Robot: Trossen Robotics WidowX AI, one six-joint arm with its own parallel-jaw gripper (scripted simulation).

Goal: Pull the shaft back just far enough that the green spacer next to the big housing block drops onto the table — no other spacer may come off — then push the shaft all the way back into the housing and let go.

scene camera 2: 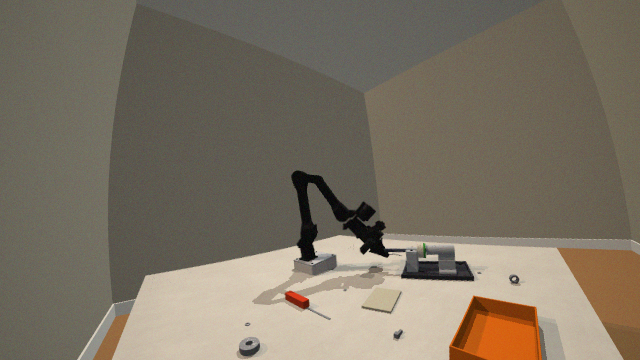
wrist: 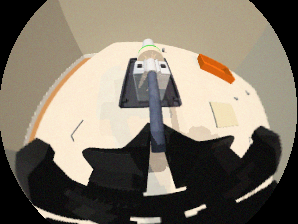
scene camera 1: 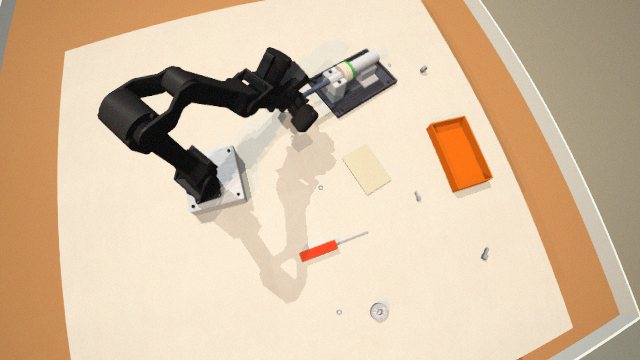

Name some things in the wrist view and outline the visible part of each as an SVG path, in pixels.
The gripper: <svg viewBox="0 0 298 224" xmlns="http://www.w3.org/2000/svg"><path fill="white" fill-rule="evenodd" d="M45 217L51 224L77 224L77 222L63 222L55 220L55 218ZM15 153L16 179L25 196L36 208L55 216L93 224L138 224L130 218L160 217L160 222L152 224L246 224L274 192L277 180L271 180L265 189L237 200L277 173L283 149L278 133L263 125L253 129L253 143L241 159L230 148L234 135L197 141L164 123L165 157L174 188L186 186L186 190L161 196L144 196L149 169L149 121L125 147L88 147L82 151L82 157L93 168L88 185L76 183L53 161L56 151L45 140L35 137ZM205 204L205 208L198 209L197 214L186 217L185 212L190 212L193 208Z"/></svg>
A grey-blue shaft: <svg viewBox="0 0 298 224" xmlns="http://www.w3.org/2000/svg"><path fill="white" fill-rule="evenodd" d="M150 71L148 72L150 149L152 149L152 152L161 153L166 152L160 89L158 89L157 72Z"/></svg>
